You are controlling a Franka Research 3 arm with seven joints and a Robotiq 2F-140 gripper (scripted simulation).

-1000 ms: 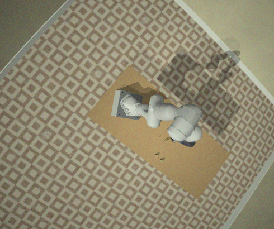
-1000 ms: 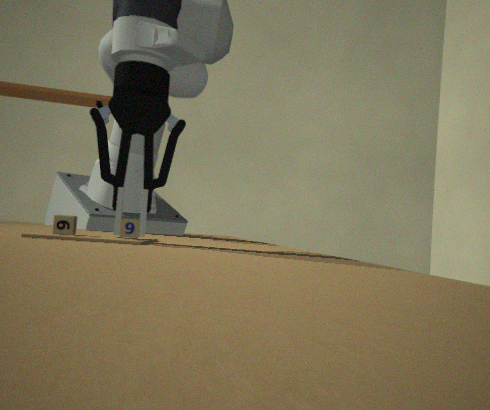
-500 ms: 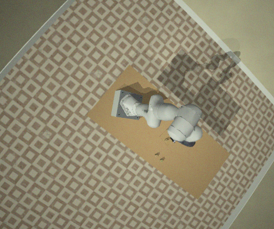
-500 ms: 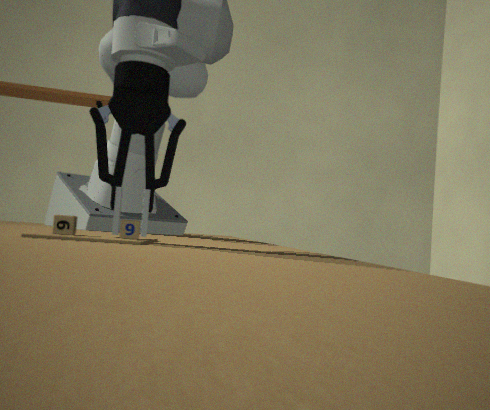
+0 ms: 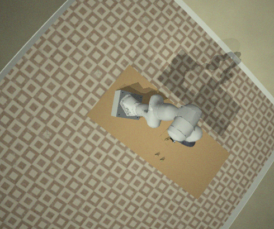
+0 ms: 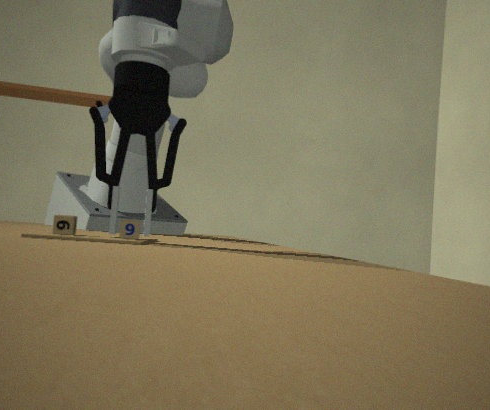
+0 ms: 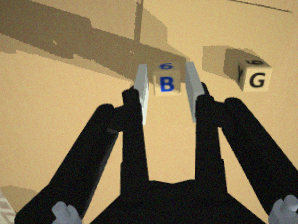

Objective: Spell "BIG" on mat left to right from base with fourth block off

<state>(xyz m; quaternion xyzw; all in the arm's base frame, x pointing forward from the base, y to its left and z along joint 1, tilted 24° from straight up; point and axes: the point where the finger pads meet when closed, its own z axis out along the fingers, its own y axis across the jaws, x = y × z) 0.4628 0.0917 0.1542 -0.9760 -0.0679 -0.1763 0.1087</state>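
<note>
Now: the thin mat 4 cm to the right of my hand, 4 cm below it and 1 cm ahead of it.
</note>
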